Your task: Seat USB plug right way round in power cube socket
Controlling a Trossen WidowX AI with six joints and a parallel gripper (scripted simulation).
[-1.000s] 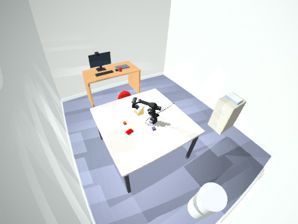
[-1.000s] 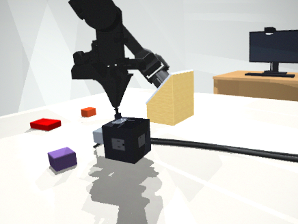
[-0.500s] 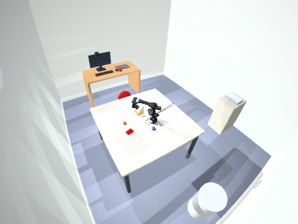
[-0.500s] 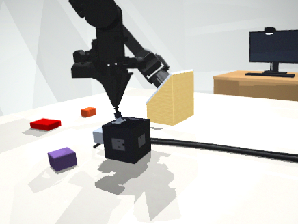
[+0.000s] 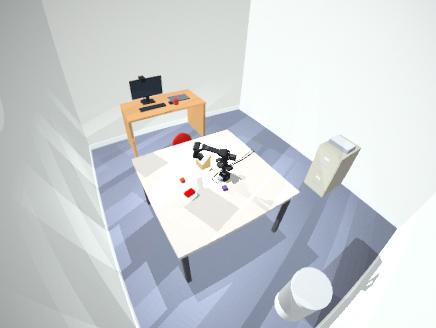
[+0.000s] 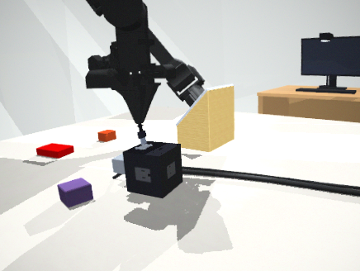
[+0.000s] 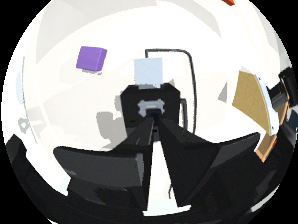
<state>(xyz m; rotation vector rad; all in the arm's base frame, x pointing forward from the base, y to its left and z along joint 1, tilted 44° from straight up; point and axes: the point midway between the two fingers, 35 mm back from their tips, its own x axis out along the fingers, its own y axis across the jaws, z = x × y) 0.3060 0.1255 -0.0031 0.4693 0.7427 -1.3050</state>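
Right now my gripper tip is 50 mm above the socket and 10 mm to the right of it. From my gripper tip the other things lie so: USB plug (20 mm below); then flat red block (370 mm to the right, 110 mm below, 20 mm ahead); then purple block (120 mm ahead, 100 mm below, 50 mm to the right).
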